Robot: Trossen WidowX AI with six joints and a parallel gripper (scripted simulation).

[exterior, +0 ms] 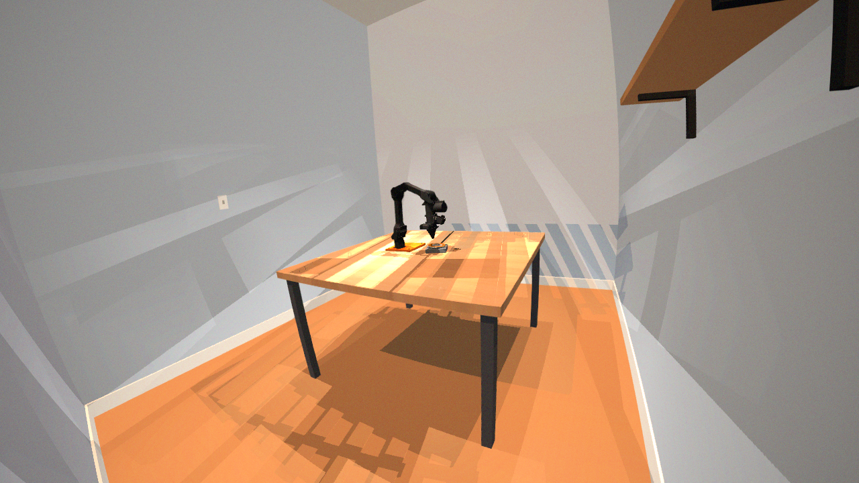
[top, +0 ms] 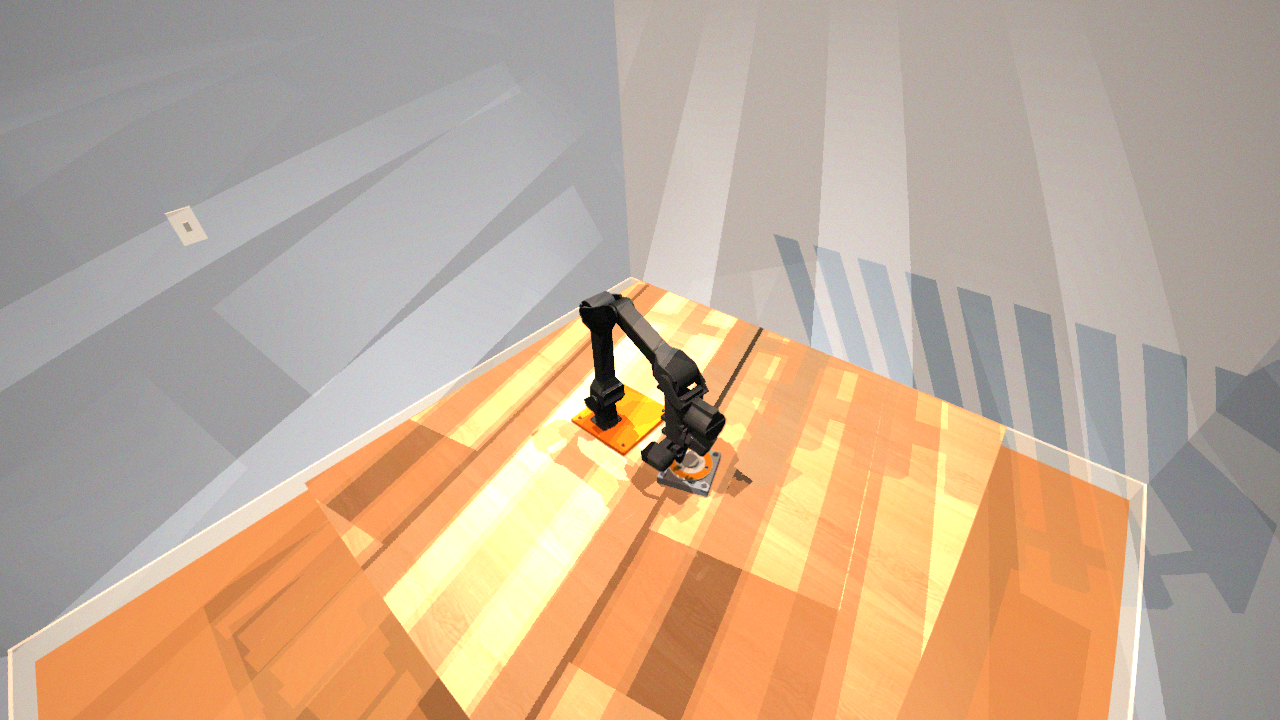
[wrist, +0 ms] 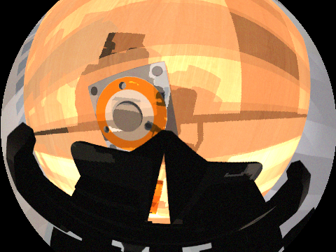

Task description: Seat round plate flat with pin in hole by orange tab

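Right now the base is 1 cm behind my gripper tip, 5 cm to the left of it and 6 cm below it.
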